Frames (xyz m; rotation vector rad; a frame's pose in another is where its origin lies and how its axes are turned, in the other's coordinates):
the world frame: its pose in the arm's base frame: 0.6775 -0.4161 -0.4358 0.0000 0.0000 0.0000
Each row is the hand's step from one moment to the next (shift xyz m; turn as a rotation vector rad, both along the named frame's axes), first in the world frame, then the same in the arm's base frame.
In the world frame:
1: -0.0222 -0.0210 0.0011 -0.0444 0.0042 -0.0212
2: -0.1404 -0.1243 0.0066 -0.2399 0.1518 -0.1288
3: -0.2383 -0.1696 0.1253 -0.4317 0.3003 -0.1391
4: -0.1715 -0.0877 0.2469 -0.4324 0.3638 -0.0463
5: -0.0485 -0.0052 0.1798 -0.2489 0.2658 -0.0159
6: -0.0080 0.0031 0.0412 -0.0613 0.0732 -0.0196
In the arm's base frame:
1: -0.0222 -0.0210 0.0011 -0.0444 0.0042 -0.0212
2: -0.1404 -0.1243 0.0066 -0.2399 0.1518 -0.1288
3: -0.2383 -0.1696 0.1253 -0.4317 0.3003 -0.1391
4: -0.1715 -0.0877 0.2469 -0.4324 0.3638 -0.0463
5: -0.0485 -0.0052 0.1798 -0.2489 0.2658 -0.0159
6: -0.0080 0.0031 0.0412 -0.0613 0.0732 -0.0196

